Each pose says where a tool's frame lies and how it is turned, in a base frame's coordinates. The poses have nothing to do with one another.
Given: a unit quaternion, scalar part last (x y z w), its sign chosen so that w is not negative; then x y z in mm.
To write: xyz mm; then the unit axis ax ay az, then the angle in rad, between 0 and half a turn. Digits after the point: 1 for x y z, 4 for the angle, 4 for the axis.
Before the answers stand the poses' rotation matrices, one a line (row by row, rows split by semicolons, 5 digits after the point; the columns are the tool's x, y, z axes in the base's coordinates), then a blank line. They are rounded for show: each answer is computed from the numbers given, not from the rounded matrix.
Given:
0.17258, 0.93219, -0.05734, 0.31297, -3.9, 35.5, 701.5
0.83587, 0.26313, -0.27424, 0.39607, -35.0, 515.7, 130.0
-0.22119, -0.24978, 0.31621, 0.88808, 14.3, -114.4, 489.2
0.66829, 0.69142, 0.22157, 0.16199, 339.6, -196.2, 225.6
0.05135, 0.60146, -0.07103, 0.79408, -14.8, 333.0, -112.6
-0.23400, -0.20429, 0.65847, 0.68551, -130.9, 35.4, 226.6
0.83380, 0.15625, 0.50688, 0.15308, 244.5, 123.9, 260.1
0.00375, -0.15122, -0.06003, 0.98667, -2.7, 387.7, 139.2
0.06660, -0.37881, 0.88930, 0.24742, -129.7, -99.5, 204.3
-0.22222, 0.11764, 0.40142, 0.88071, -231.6, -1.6, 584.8
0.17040, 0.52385, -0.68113, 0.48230, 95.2, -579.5, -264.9
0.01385, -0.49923, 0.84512, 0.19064, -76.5, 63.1, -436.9
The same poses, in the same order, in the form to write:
-0.74453 0.35765 0.56370; 0.28586 0.93386 -0.21493; -0.60329 0.00112 -0.79752
0.71111 0.65712 -0.25002; 0.22265 -0.54778 -0.80645; -0.66690 0.51781 -0.53584
0.67524 -0.45115 -0.58354; 0.67214 0.70217 0.23491; 0.30377 -0.55084 0.77737
-0.05430 0.85235 0.52015; 0.99592 0.00860 0.08988; 0.07214 0.52290 -0.84933
0.26640 0.17458 0.94792; -0.05104 0.98464 -0.16700; -0.96251 -0.00389 0.27122
0.04936 -0.80717 -0.58825; 0.99839 0.02332 0.05178; -0.02808 -0.58986 0.80702
0.43732 0.10538 0.89311; 0.41575 -0.90430 -0.09688; 0.79744 0.41368 -0.43928
0.94706 0.11733 -0.29886; -0.11959 0.99276 0.01076; 0.29796 0.02556 0.95424
-0.86870 -0.49052 -0.06900; 0.38960 -0.59057 -0.70671; 0.30590 -0.64079 0.70414
0.65005 -0.75935 0.02881; 0.65478 0.57896 0.48586; -0.38562 -0.29697 0.87356
-0.47670 0.83554 0.27317; -0.47849 0.01406 -0.87798; -0.73743 -0.54925 0.39309
-0.92693 -0.33606 -0.16694; 0.30840 -0.42885 -0.84910; 0.21376 -0.83854 0.50115

-3.9, 35.5, 701.5, 0.1817, 0.9815, -0.0604, 2.5050
-35.0, 515.7, 130.0, 0.9103, 0.2866, -0.2987, 2.3271
14.3, -114.4, 489.2, -0.4812, -0.5434, 0.6879, 0.9553
339.6, -196.2, 225.6, 0.6772, 0.7007, 0.2245, 2.8162
-14.8, 333.0, -112.6, 0.0845, 0.9895, -0.1169, 1.3066
-130.9, 35.4, 226.6, -0.3214, -0.2806, 0.9044, 1.6310
244.5, 123.9, 260.1, 0.8437, 0.1581, 0.5129, 2.8342
-2.7, 387.7, 139.2, 0.0230, -0.9292, -0.3689, 0.3269
-129.7, -99.5, 204.3, 0.0687, -0.3910, 0.9178, 2.6416
-231.6, -1.6, 584.8, -0.4691, 0.2484, 0.8475, 0.9869
95.2, -579.5, -264.9, 0.1945, 0.5980, -0.7775, 2.1350
-76.5, 63.1, -436.9, 0.0141, -0.5086, 0.8609, 2.7580

